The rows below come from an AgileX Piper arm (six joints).
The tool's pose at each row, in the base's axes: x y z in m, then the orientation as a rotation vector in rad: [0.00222 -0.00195 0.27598 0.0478 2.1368 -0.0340]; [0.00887 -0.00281 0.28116 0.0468 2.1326 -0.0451]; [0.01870 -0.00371 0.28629 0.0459 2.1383 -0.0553]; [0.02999 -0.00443 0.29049 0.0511 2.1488 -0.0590]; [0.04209 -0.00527 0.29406 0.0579 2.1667 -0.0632]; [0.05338 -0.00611 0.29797 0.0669 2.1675 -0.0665]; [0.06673 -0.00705 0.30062 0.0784 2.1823 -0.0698]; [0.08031 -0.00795 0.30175 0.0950 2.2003 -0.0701]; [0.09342 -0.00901 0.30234 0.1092 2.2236 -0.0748]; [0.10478 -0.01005 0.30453 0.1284 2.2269 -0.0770]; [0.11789 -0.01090 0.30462 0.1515 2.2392 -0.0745]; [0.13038 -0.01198 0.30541 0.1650 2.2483 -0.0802]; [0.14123 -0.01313 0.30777 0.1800 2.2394 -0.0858]
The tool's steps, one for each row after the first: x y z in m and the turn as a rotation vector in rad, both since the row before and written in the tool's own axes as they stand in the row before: [-0.00795 -0.00057 0.00286 0.0076 -0.0043 -0.0050]; [-0.00959 -0.00046 0.00562 0.0070 0.0057 -0.0048]; [-0.00962 -0.00019 0.00728 0.0046 0.0107 0.0019]; [-0.00962 -0.00020 0.00821 0.0056 0.0181 0.0026]; [-0.00959 -0.00019 0.00717 0.0058 0.0011 0.0052]; [-0.00972 -0.00002 0.00958 0.0067 0.0153 0.0064]; [-0.00875 0.00020 0.01048 0.0064 0.0188 0.0110]; [-0.00823 0.00017 0.01027 0.0087 0.0239 0.0073]; [-0.00868 0.00013 0.00771 0.0085 0.0044 0.0129]; [-0.00811 0.00073 0.01031 0.0065 0.0138 0.0167]; [-0.00842 0.00062 0.00930 0.0090 0.0099 0.0071]; [-0.00871 0.00045 0.00697 0.0091 -0.0079 0.0096]
